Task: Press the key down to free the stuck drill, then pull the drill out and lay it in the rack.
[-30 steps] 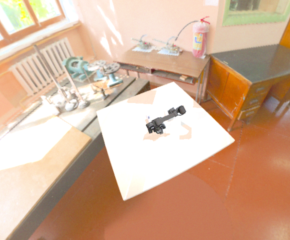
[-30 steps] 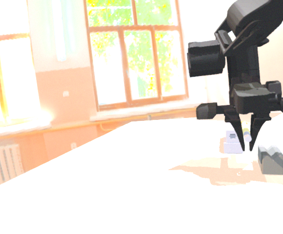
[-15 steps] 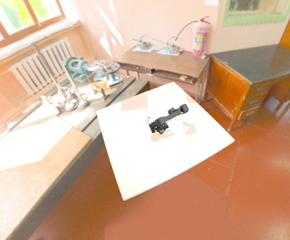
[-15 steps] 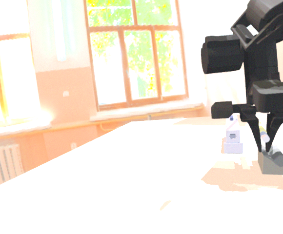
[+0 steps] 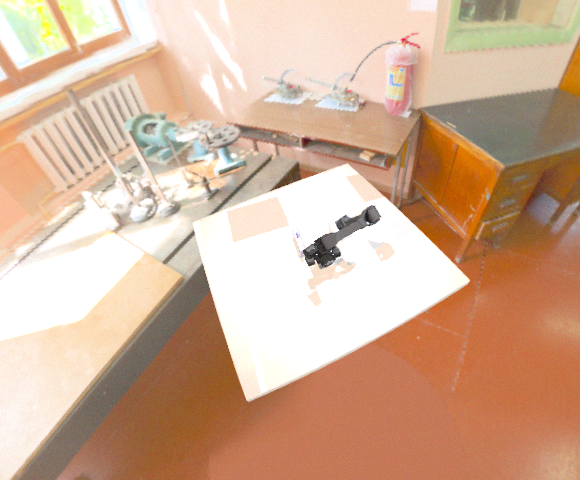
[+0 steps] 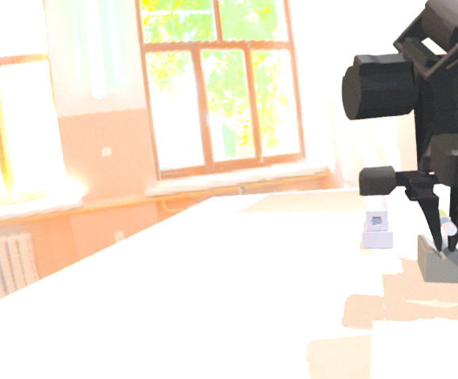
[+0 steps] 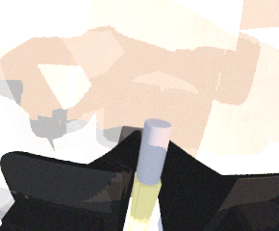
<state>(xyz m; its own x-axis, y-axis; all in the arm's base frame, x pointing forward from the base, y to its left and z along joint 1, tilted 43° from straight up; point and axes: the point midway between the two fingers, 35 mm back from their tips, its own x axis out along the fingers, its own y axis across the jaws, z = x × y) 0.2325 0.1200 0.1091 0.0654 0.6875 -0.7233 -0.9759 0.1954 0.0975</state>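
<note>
The drill lies 10 mm behind my gripper tip, 40 mm to the right of it and 40 mm above it. The rest, counted from my gripper tip: holder block (30 mm ahead, 230 mm to the right); grey v-notched rack (10 mm behind, 50 mm to the right, 30 mm below).
</note>
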